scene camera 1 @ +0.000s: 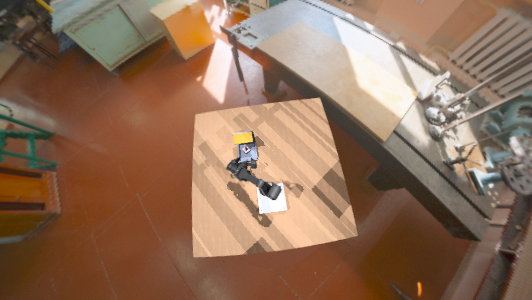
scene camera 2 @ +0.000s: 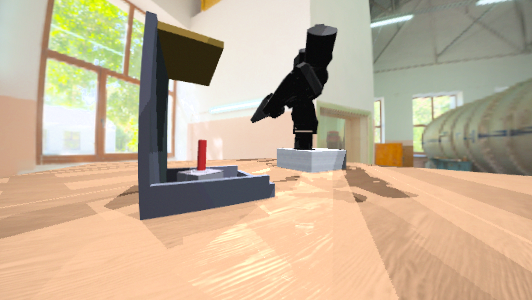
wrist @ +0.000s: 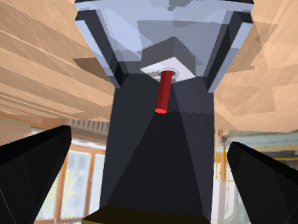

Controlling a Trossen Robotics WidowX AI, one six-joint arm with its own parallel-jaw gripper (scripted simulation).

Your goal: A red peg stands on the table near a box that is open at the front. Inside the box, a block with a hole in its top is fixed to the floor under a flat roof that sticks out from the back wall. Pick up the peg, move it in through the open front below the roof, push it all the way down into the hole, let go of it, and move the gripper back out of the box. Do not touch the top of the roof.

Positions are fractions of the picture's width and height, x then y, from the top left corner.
Scene:
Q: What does the gripper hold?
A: Nothing.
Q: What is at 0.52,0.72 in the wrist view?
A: A back wall.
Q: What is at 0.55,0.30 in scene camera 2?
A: The gripper.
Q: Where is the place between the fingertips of the gripper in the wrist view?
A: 0.51,0.64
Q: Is the gripper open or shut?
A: Open.

